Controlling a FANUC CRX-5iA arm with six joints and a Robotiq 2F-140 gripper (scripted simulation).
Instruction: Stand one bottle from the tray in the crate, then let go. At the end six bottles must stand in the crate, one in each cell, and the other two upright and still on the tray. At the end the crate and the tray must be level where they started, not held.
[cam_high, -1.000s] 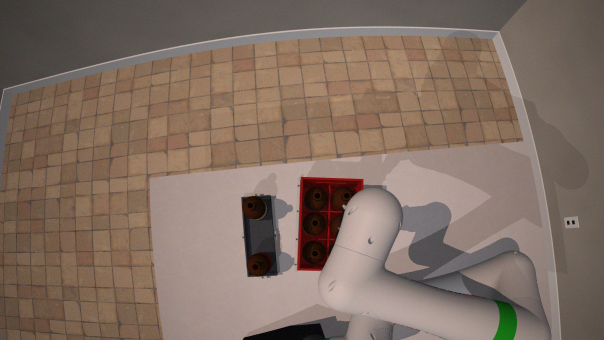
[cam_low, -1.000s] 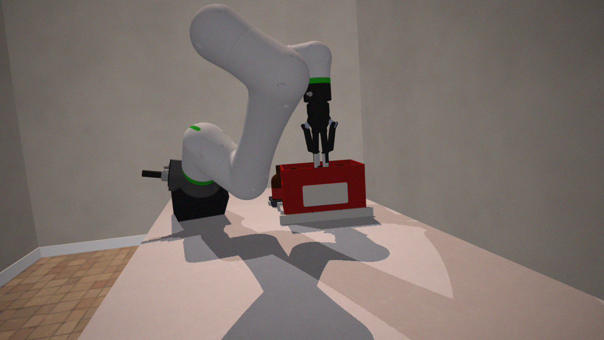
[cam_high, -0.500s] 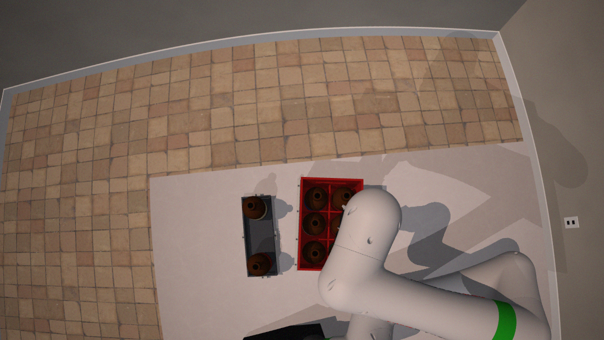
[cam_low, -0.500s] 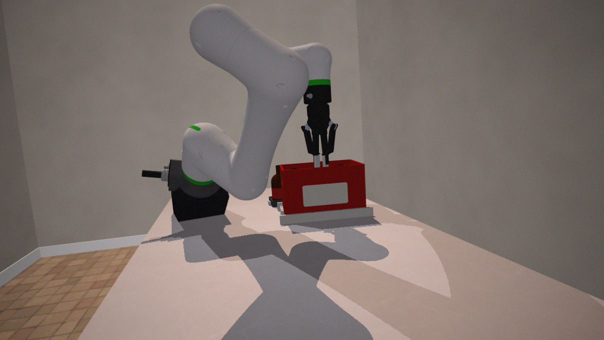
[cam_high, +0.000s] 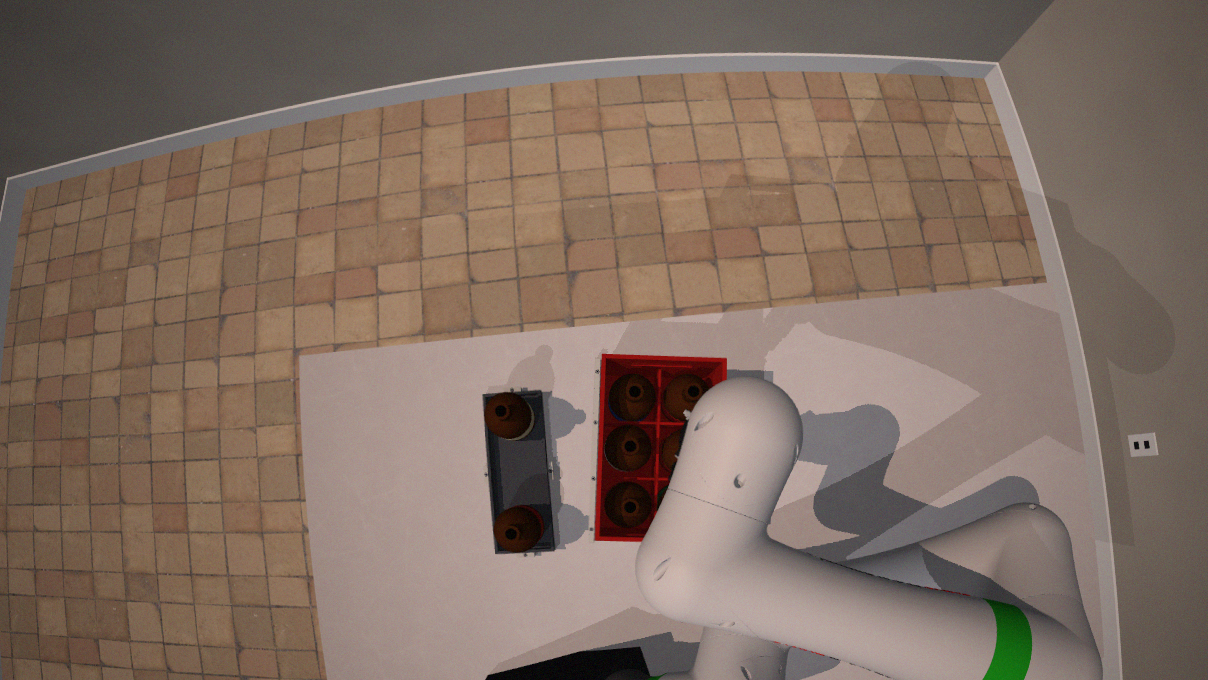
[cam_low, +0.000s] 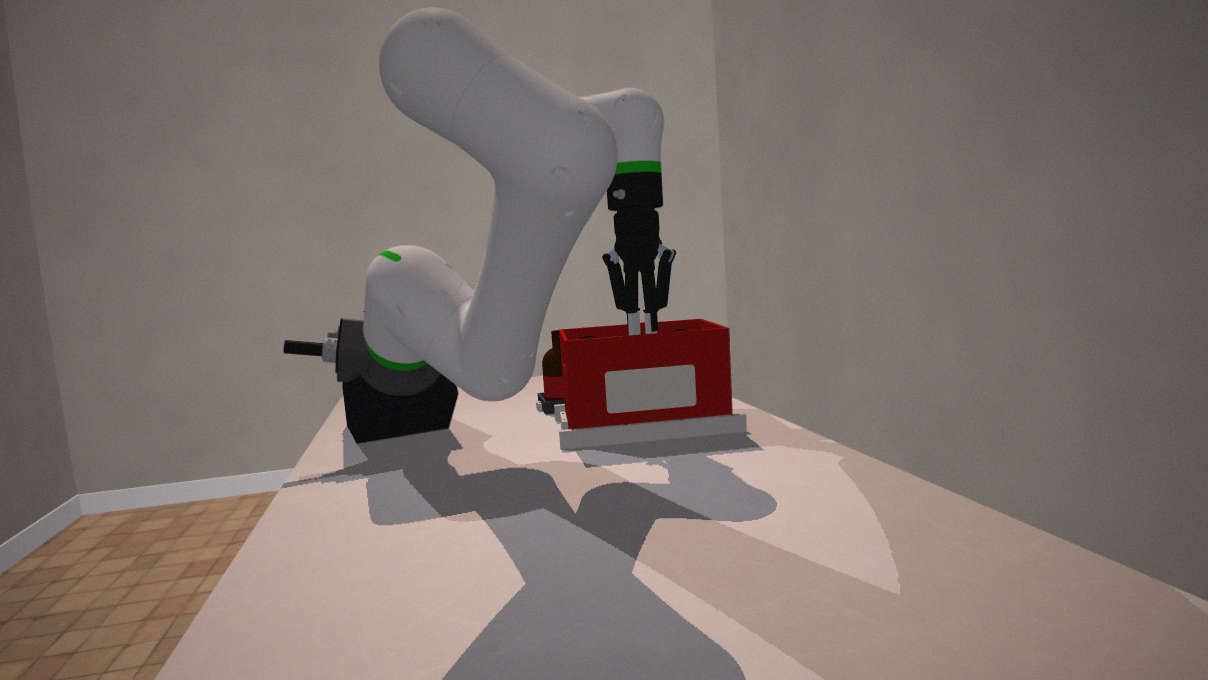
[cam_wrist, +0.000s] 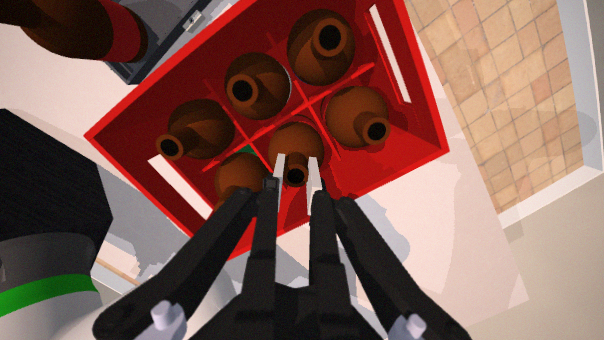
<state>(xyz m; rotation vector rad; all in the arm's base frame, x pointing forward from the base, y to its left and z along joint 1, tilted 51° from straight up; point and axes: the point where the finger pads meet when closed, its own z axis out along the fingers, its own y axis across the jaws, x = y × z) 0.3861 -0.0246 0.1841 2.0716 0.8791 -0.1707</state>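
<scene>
Now: the red crate 90 mm below my hand, 40 mm to the left of it and 10 mm ahead of it. The rest, counted from my hand: dark grey tray (270 mm to the left, 160 mm below, 10 mm ahead).
</scene>
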